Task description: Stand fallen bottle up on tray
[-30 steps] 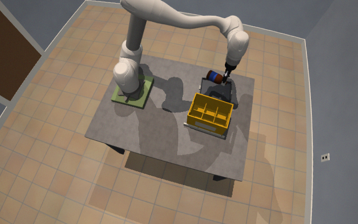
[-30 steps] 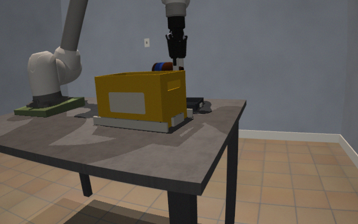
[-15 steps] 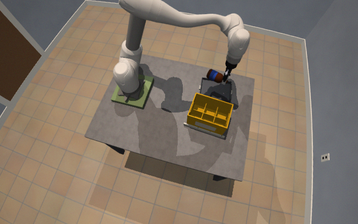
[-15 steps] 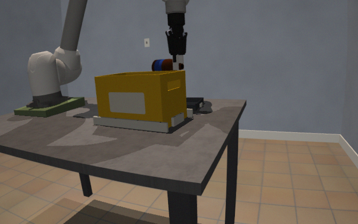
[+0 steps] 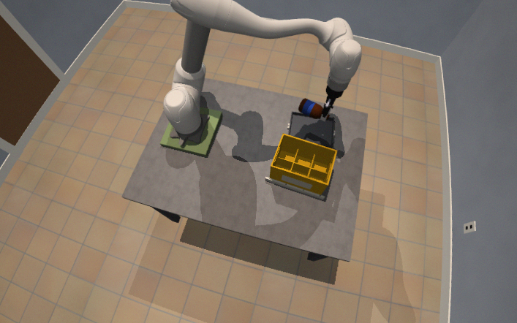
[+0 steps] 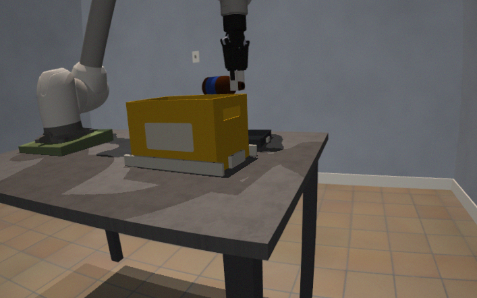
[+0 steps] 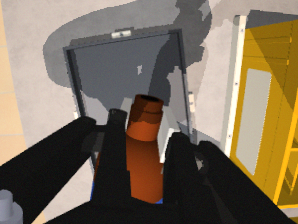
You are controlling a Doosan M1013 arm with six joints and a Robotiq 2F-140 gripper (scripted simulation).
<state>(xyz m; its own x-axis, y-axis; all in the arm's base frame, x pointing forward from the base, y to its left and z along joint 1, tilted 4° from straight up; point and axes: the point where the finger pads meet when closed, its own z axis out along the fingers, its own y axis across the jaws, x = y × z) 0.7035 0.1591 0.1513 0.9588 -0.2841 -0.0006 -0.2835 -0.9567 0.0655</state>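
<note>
The bottle is 50 mm behind my hand, 20 mm to the left of it and 20 mm below it. Round my hand: yellow crate: 60 mm behind, 250 mm to the right, 130 mm below; then tray: 40 mm behind, 20 mm to the left, 200 mm below.
</note>
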